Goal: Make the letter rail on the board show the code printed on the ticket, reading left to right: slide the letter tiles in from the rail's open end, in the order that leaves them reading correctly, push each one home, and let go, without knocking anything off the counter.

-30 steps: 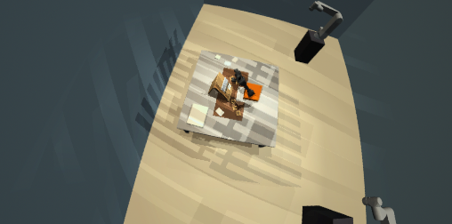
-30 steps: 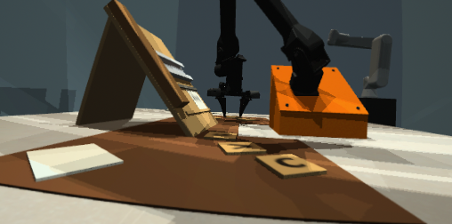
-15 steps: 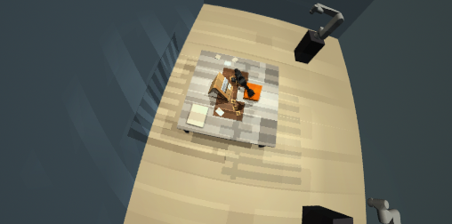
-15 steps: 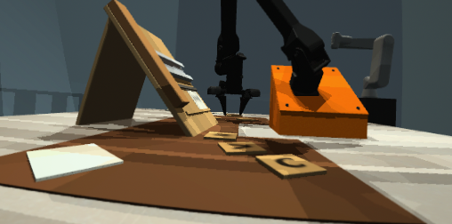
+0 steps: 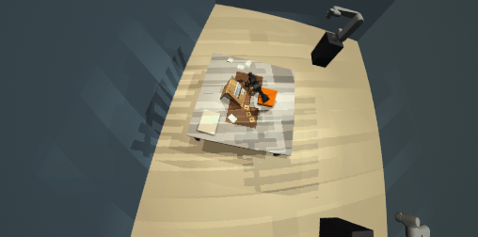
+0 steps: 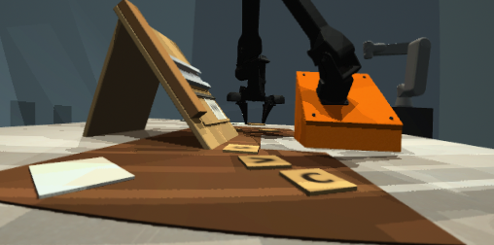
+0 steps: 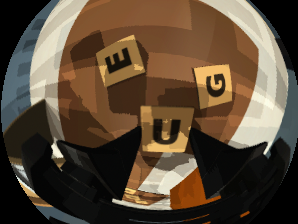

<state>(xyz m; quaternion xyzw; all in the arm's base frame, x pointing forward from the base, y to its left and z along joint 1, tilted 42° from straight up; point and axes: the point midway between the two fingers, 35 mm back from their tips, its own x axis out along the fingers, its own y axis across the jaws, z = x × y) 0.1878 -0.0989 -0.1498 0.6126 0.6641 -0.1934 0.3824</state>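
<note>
The e tile is 8 cm ahead of my gripper tip, 6 cm to the right of it and 2 cm below it. Round my gripper tip: u tile (right at my gripper tip); then tan tile marked v (1 cm behind, 39 cm to the left, 2 cm below); then brown mat (2 cm ahead, 16 cm to the left, 3 cm below).
</note>
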